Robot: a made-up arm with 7 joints.
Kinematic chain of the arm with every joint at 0, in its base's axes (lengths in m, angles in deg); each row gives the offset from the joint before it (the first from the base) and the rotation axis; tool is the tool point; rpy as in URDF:
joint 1: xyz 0 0 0 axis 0.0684 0.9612 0.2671
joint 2: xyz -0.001 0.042 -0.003 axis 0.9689 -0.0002 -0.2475
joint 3: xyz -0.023 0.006 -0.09 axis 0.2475 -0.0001 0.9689
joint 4: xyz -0.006 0 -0.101 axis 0.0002 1 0
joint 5: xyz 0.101 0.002 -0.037 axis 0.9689 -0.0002 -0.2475
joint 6: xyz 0.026 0 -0.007 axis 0.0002 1 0
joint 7: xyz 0.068 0 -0.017 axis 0.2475 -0.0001 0.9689
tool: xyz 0 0 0 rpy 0 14.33 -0.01
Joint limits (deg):
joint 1: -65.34..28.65
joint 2: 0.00..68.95
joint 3: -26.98..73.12
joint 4: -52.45..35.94
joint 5: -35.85..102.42
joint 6: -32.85..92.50
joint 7: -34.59..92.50
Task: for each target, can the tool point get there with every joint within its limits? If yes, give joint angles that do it. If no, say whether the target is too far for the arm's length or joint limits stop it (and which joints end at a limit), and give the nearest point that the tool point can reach.
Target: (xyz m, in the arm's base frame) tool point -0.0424 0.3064 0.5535
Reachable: no: too far | nearest point 0.0557 0.2428 0.1880 | short by 0.384 m
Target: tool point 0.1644 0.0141 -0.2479
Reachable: yes | joints -2.66 10.05 -16.41 1.94 28.34 -10.79 -5.42
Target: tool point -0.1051 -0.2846 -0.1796
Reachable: no: joint limits stop it (at a limit: joint 1, joint 2, joint 3, joint 5, joint 6) | nearest point -0.0401 -0.0513 -0.2500 | short by 0.252 m
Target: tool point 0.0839 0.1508 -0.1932
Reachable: yes | joints 15.97 30.21 5.05 -42.36 -1.20 81.18 -10.60
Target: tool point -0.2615 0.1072 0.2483
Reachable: no: joint limits stop it (at a limit: joint 1, joint 2, joint 3) | nearest point -0.0427 0.1555 0.1190 | short by 0.259 m
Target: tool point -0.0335 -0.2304 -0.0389
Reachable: no: joint limits stop it (at a limit: joint 1, joint 2, joint 3, joint 4, joint 6) | nearest point 0.0902 -0.0821 0.0466 | short by 0.211 m
